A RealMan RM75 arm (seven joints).
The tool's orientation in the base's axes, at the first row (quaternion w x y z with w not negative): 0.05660, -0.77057, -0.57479, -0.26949
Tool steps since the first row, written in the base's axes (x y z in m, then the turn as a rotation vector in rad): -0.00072, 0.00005, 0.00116, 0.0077, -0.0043, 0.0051; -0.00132, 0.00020, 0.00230, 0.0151, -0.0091, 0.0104; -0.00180, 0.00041, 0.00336, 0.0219, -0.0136, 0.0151; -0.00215, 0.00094, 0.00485, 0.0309, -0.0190, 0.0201; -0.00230, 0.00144, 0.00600, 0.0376, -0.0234, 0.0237; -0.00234, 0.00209, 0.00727, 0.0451, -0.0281, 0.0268; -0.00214, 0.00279, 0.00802, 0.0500, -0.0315, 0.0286
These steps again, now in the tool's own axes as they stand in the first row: 0.00046, -0.00042, -0.00122, 0.0003, 0.0096, -0.0033; 0.00102, -0.00076, -0.00233, 0.0001, 0.0192, -0.0071; 0.00162, -0.00104, -0.00332, -0.0001, 0.0280, -0.0105; 0.00272, -0.00120, -0.00449, -0.0006, 0.0391, -0.0138; 0.00367, -0.00125, -0.00532, -0.0013, 0.0475, -0.0162; 0.00483, -0.00122, -0.00616, -0.0024, 0.0566, -0.0181; 0.00582, -0.00110, -0.00645, -0.0035, 0.0627, -0.0193
